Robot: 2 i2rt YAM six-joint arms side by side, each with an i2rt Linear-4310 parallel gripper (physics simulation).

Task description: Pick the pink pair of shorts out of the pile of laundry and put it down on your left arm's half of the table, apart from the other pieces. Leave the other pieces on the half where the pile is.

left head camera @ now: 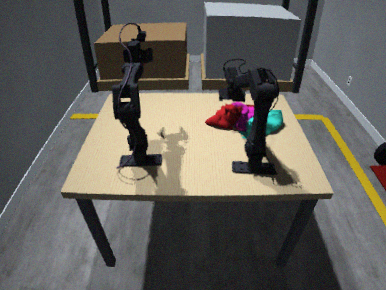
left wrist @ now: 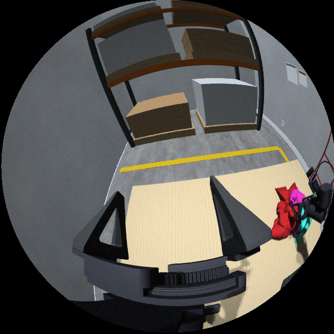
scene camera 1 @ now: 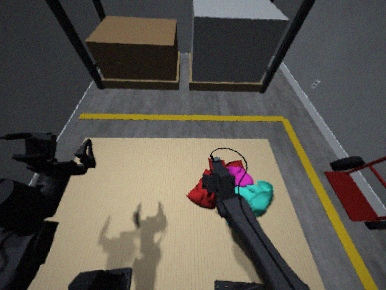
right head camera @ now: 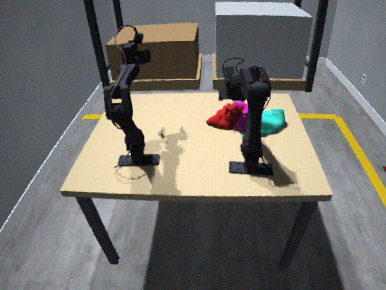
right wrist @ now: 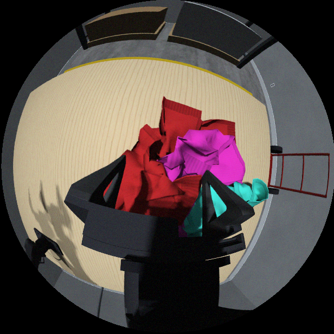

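The pink shorts (left head camera: 245,116) (scene camera 1: 240,176) (left wrist: 297,196) (right wrist: 227,160) lie crumpled in the pile at the right of the table, partly between and against a red piece (left head camera: 222,119) (right head camera: 223,119) (scene camera 1: 201,192) (left wrist: 283,220) and a teal piece (left head camera: 270,122) (right head camera: 273,121) (scene camera 1: 257,197) (right wrist: 255,191). My right gripper (right wrist: 166,166) is open above the pile. In the right wrist view, red cloth shows between its fingers, and the pink shorts show beyond the right finger. My left gripper (left wrist: 161,188) is open and empty, raised at the left, far from the pile.
The wooden table (left head camera: 195,170) (scene camera 1: 125,175) carries both arms. A brown box (left head camera: 142,50) and a grey box (left head camera: 250,45) stand on the floor behind it. A red hand cart (scene camera 1: 352,196) is at the right. The right arm partly hides the pile in the head views.
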